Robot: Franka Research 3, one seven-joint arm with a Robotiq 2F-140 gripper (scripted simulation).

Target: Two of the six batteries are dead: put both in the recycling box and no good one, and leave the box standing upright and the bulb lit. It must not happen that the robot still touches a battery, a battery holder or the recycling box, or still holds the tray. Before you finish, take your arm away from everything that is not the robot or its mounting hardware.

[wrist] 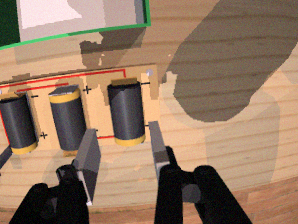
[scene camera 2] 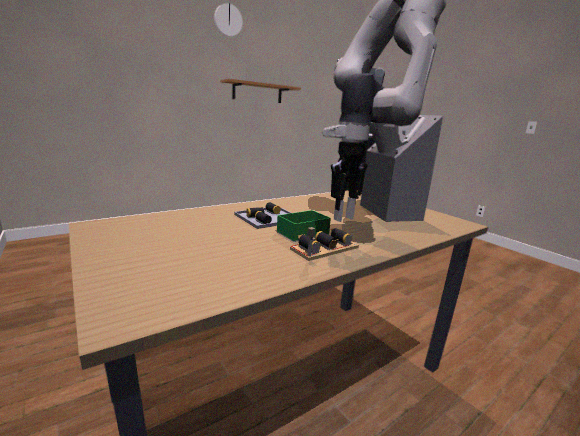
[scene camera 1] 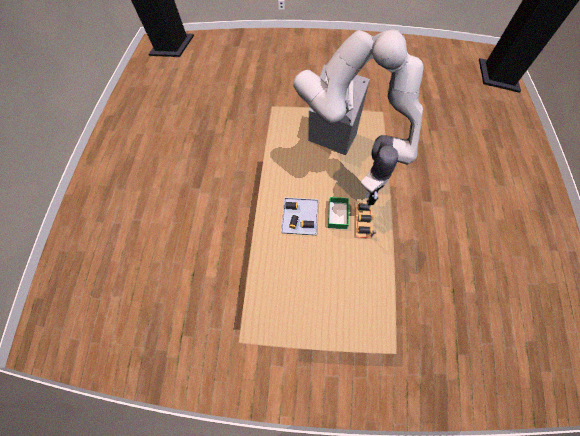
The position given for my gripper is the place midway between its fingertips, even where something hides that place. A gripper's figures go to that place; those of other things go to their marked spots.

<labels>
My gripper [wrist: 124, 139]: 21 cm from the lens. A battery [wrist: 125, 101] is 24 cm from the lens. A battery [wrist: 67, 110] is 25 cm from the lens.
</labels>
